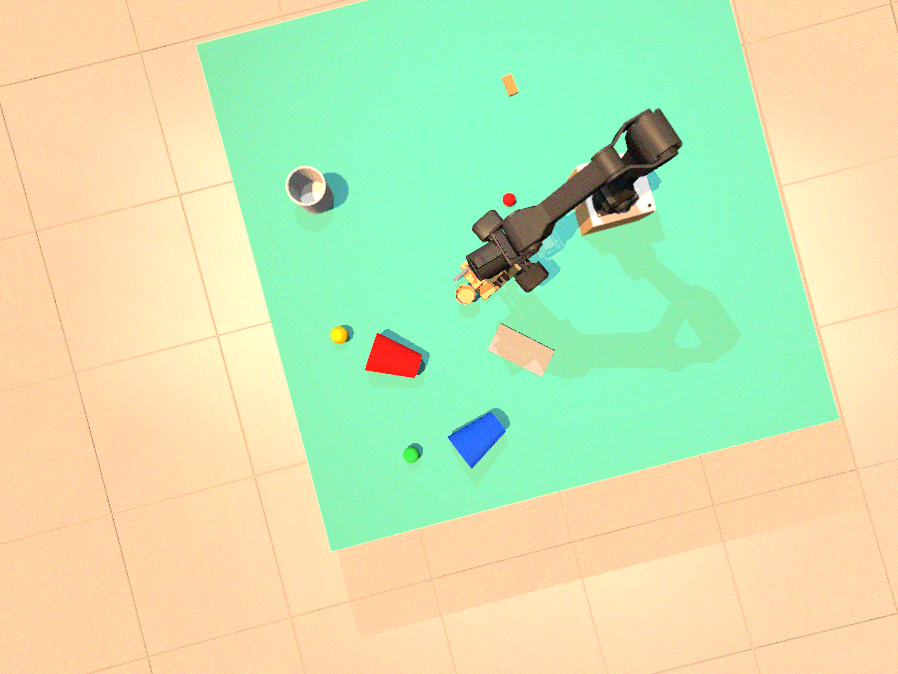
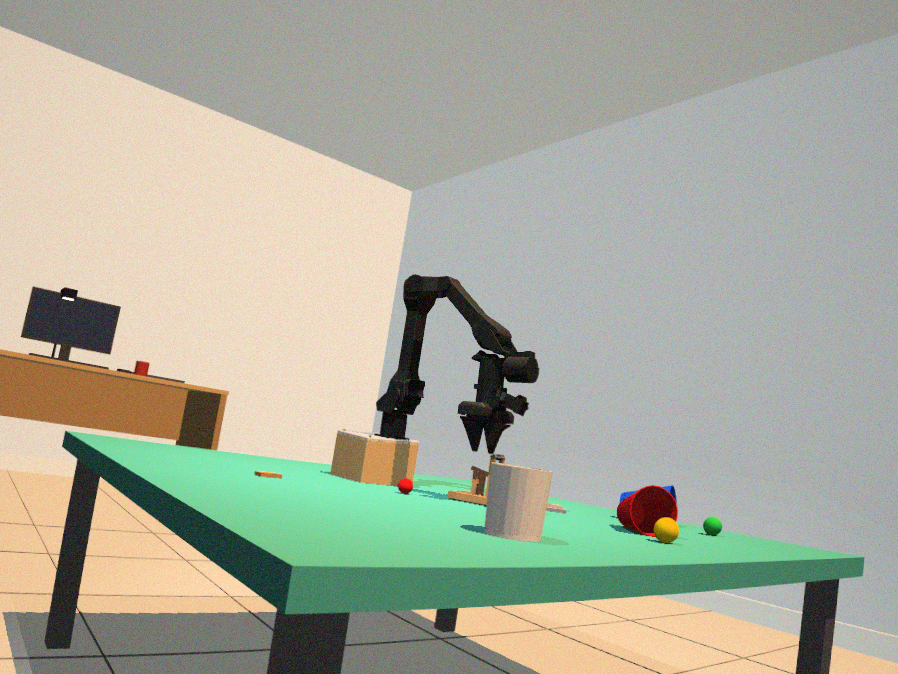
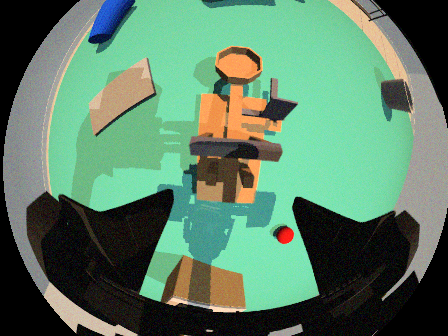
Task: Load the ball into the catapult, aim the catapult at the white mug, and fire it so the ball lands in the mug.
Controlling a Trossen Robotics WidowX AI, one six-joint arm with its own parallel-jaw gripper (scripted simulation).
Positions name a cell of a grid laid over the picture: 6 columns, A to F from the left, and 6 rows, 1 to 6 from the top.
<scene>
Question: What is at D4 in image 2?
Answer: The gripper.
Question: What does the gripper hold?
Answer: Nothing.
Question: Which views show the red cup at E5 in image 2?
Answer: Image 1 and image 2 only.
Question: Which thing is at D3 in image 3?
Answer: A wooden catapult.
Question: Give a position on a white mug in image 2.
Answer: At D5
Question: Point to a wooden catapult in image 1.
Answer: D3
</scene>
